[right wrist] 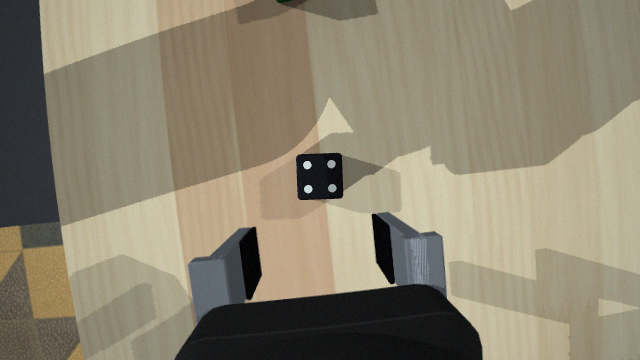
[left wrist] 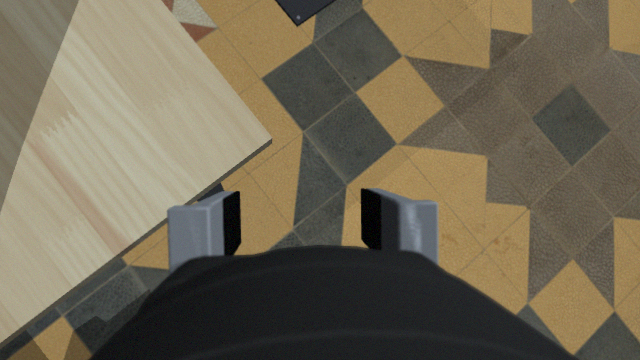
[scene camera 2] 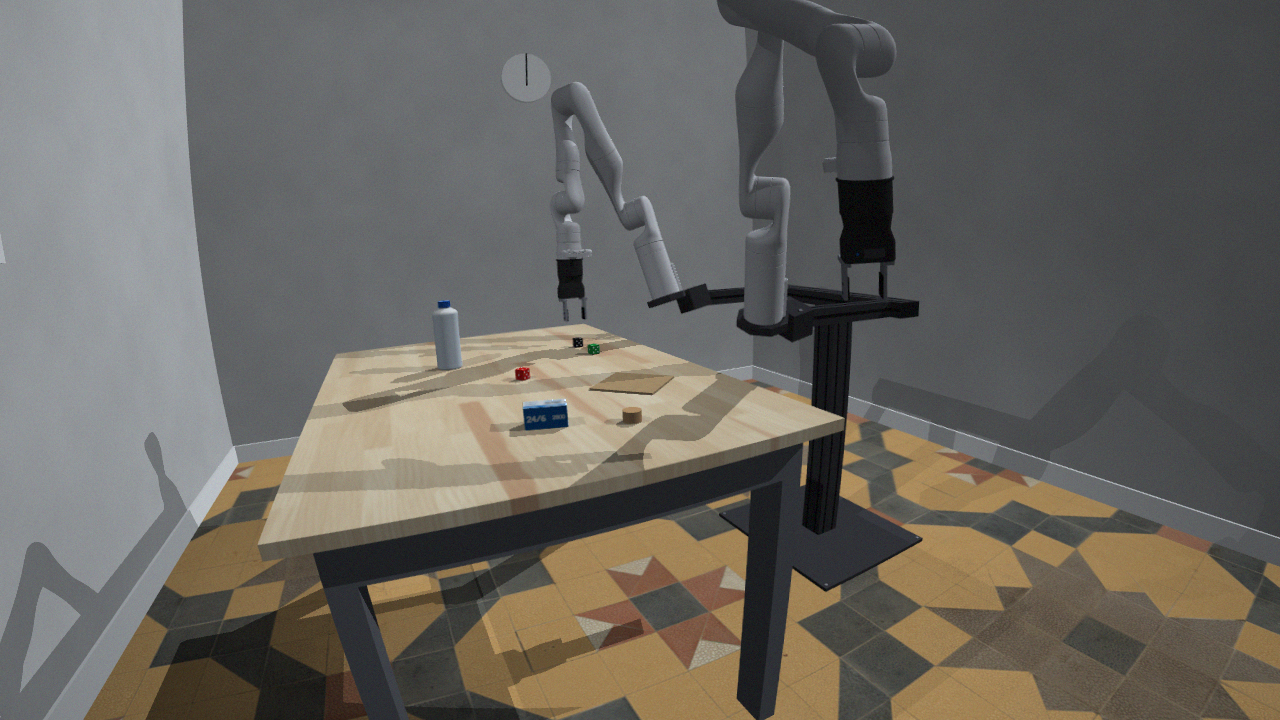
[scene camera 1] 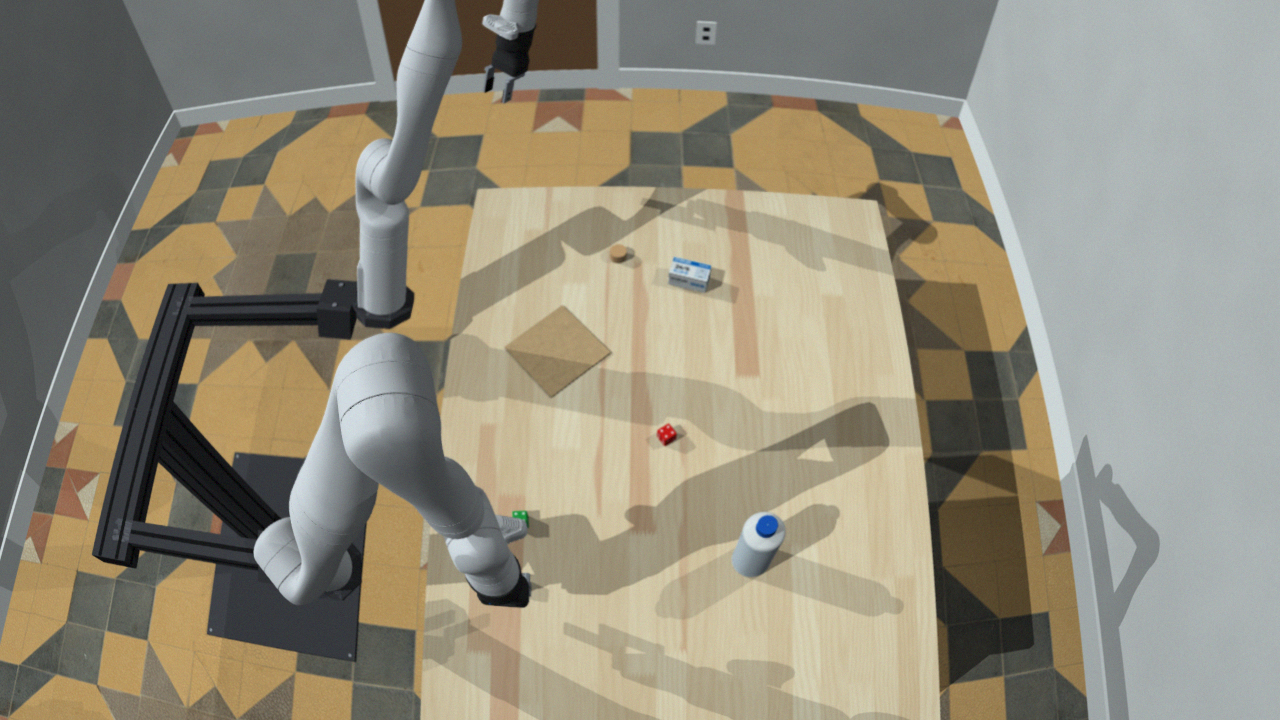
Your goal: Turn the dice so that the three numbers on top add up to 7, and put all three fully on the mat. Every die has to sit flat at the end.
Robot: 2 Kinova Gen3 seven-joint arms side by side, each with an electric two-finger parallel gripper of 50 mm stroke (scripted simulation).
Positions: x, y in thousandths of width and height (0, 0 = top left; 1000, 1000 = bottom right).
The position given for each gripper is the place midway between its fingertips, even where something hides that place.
Scene:
left gripper: left wrist 471, 599; scene camera 2 675, 413; scene camera 1 388, 133; not seen in the right wrist view (out of frame)
right gripper: right wrist 495, 682; scene camera 2 450, 445; scene camera 1 399, 819; not seen in the left wrist view (out of frame)
brown square mat: scene camera 2 507, 534; scene camera 1 436, 487; not seen in the right wrist view (out of frame); not seen in the left wrist view (out of frame)

